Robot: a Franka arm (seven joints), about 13 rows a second.
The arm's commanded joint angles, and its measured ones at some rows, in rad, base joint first. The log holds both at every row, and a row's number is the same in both.
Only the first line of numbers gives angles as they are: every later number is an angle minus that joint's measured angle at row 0.
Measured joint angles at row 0:
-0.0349, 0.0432, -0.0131, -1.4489, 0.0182, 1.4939, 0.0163
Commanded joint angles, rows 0 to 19:
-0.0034, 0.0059, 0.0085, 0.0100, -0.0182, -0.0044, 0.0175
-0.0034, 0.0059, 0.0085, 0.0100, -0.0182, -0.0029, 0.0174
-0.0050, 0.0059, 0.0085, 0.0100, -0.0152, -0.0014, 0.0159
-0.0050, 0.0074, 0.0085, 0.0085, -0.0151, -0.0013, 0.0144
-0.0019, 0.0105, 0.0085, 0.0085, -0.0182, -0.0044, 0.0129
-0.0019, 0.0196, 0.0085, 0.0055, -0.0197, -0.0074, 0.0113
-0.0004, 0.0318, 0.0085, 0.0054, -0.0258, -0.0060, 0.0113
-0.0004, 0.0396, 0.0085, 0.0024, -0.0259, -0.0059, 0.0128
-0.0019, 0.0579, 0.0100, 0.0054, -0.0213, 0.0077, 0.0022
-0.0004, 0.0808, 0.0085, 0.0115, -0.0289, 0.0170, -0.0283
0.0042, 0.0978, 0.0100, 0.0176, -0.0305, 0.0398, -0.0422
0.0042, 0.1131, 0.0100, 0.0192, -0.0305, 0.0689, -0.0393
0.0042, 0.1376, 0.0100, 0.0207, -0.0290, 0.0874, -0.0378
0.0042, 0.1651, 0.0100, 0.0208, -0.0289, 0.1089, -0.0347
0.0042, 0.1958, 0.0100, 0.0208, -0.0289, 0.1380, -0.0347
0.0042, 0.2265, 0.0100, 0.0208, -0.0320, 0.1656, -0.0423
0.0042, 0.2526, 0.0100, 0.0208, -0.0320, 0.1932, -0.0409
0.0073, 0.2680, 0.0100, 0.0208, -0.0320, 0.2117, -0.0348
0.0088, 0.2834, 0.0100, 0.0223, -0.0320, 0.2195, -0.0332
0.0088, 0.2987, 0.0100, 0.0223, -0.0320, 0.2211, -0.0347
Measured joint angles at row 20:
0.0065, 0.2722, 0.0044, -0.0023, -0.0054, 0.2237, -0.0308
